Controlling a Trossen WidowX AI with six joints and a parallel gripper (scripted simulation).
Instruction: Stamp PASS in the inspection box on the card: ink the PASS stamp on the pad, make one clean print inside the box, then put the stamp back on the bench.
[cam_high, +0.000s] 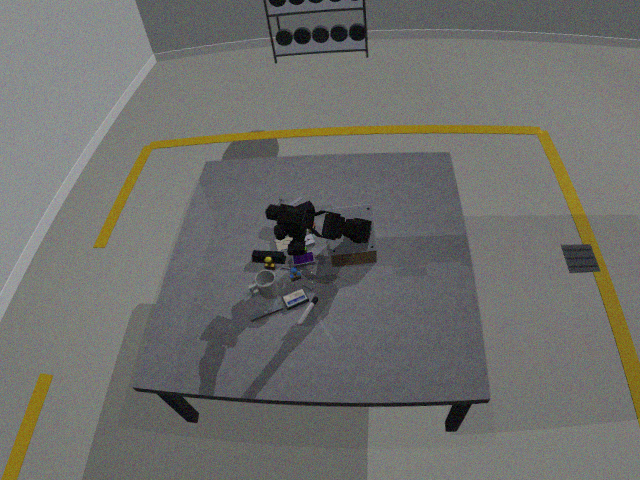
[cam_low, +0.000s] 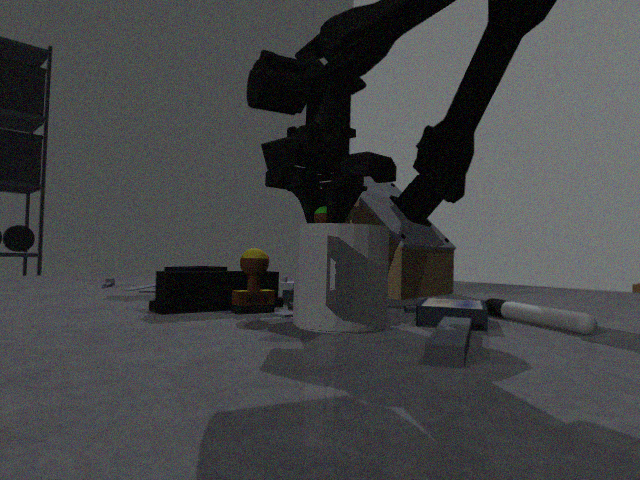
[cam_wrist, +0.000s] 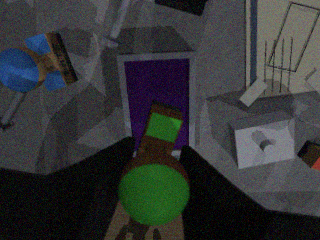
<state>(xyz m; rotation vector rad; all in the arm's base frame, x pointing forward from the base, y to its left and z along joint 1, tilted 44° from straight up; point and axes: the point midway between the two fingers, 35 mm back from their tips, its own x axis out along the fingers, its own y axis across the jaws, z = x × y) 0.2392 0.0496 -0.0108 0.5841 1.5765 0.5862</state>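
The cream card lies 70 mm ahead of my gripper tip, 90 mm to the right of it and 80 mm below it. From my gripper tip the other things lie so: green-knobbed stamp: right at my gripper tip; blue-knobbed stamp: 30 mm ahead, 90 mm to the left, 60 mm below; purple ink pad: 70 mm below.
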